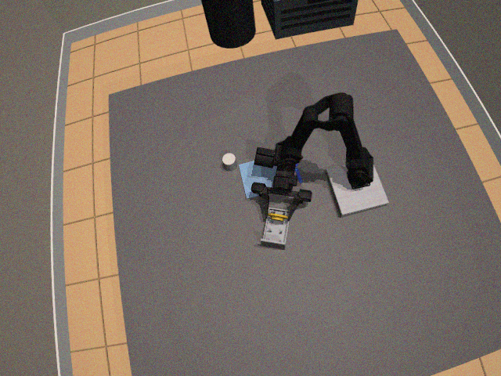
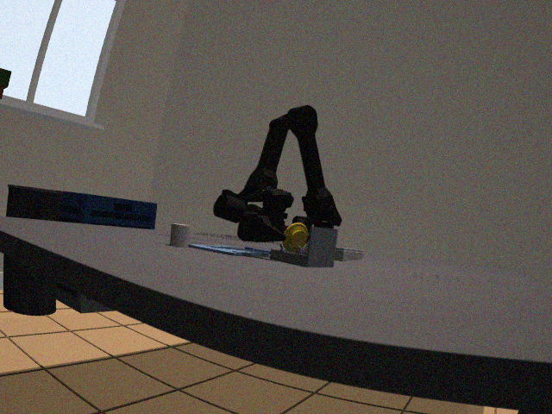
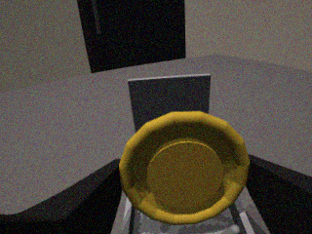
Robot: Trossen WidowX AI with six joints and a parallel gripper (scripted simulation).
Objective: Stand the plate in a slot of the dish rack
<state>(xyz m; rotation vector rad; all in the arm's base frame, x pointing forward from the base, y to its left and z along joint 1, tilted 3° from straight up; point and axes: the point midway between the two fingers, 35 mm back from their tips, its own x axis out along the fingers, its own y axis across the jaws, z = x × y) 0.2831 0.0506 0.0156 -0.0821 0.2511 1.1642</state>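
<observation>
The yellow plate lies 1 cm to the right of my gripper tip. The rest, counted from my gripper tip: grey dish rack (3 cm below, 2 cm to the left, 1 cm ahead); then blue spoon (17 cm to the right, 11 cm behind, 5 cm below); then light blue mat (17 cm to the right, 5 cm below, 1 cm ahead).
</observation>
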